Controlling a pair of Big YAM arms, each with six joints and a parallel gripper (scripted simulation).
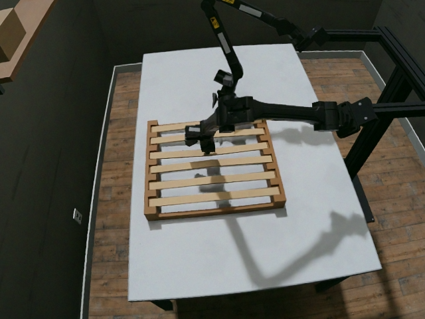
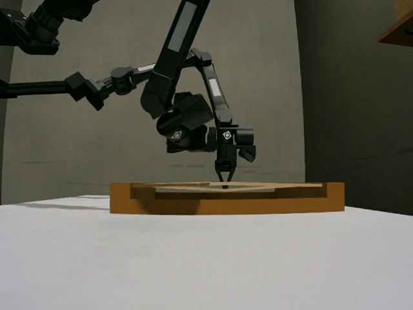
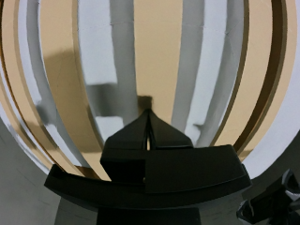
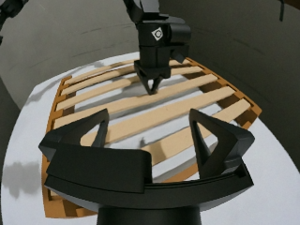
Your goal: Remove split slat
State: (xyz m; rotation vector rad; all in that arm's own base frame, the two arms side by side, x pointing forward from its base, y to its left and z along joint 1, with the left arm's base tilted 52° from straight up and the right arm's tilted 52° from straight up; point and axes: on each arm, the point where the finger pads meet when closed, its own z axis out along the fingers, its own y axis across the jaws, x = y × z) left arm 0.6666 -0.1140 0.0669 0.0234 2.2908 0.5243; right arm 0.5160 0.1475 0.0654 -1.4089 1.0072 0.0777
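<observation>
My left gripper is now 1 cm past the bed frame, 3 cm to the right of it and 2 cm above it.
</observation>
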